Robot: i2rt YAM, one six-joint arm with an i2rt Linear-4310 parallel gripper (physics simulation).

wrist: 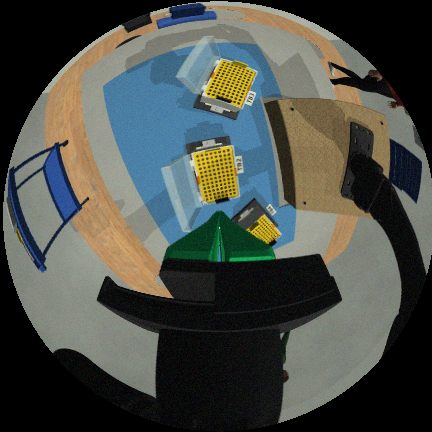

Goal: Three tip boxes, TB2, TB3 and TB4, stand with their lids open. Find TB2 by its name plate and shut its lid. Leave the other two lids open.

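Places are measured from the arm's base along level axes (x back, y right, z up), in millimetres.
Pixels of known places: gripper, fingertip midpoint: (218, 216); arm's base, link origin: (358, 163).
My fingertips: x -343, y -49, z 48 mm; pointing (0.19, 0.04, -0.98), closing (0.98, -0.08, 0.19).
Ahead of a thing's pixels: the offset from my fingertips to its top centre. "spot": to the spot under its first point. Level surfaces: height alone.
TB2 {dz -166, dx +29, dy -18 mm} (216, 173) is a box with a yellow perforated tip rack in the middle of the wrist view. Its name plate {spot: dz -239, dx +98, dy -13 mm} (239, 164) stands at its right side. Its clear lid {spot: dz -95, dx -45, dy -13 mm} (178, 195) is open to the left. TB3 {dz -166, dx +76, dy +197 mm} (230, 84) stands farther up, with its clear lid (197, 65) open to the left. TB4 {dz -166, dx +150, dy -208 mm} (264, 229) is at the lower right, partly hidden behind my green fingers; its plate is small and its lid is hidden. My gripper (218, 216) is shut and empty. Its tips show just below TB2, near the lower end of TB2's lid.
A blue mat {dz -241 mm} (145, 125) lies under the boxes. A brown raised board (320, 155) with a black arm base (358, 160) stands to the right. A blue rack-like frame (62, 182) is at the left. Blue and black items (187, 19) are at the far edge.
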